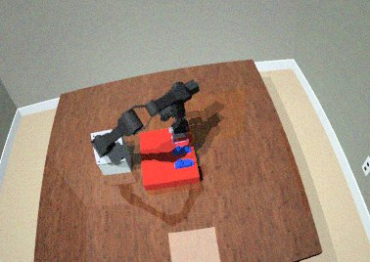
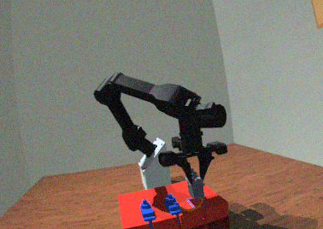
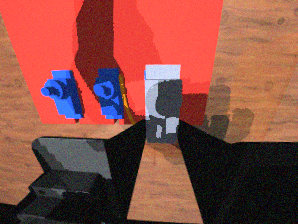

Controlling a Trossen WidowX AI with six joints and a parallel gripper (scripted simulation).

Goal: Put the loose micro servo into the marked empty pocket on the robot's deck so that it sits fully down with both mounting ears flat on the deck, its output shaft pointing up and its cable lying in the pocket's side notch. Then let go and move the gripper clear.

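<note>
Right now the red deck is 13 cm behind my gripper tip, 9 cm below it and 7 cm to the right of it.
</note>
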